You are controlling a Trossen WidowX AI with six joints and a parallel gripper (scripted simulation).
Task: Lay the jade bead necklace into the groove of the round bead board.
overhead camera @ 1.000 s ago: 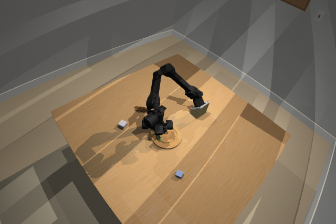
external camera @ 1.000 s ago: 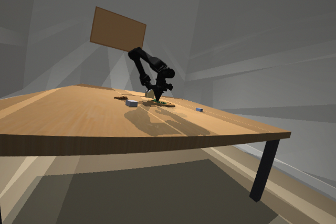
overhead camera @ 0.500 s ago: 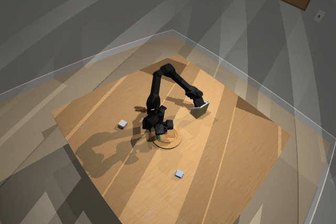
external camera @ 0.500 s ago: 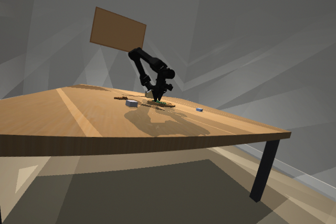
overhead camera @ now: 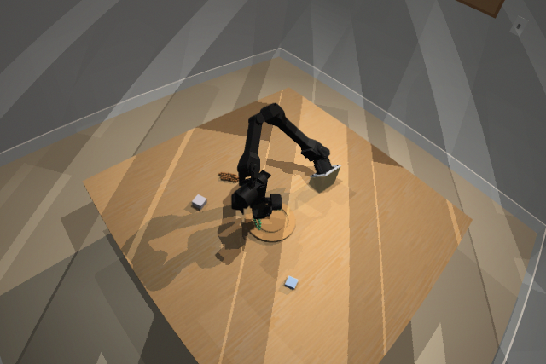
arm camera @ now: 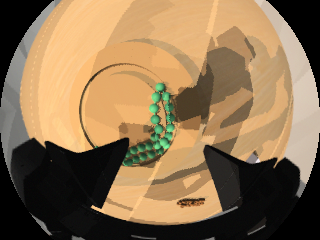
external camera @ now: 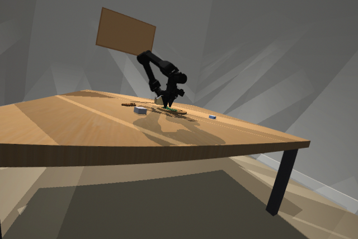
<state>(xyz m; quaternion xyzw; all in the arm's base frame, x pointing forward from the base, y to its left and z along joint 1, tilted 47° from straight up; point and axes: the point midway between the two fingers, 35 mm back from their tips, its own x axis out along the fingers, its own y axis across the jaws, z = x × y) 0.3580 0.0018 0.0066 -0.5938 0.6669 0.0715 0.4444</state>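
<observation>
The round wooden bead board is 5 cm to the left of my gripper tip, 5 cm behind it and 1 cm below it. Round my gripper tip: blue block 31 cm to the left, 5 cm ahead, 2 cm below; then pale grey block 17 cm to the right, 16 cm ahead, 1 cm below.
</observation>
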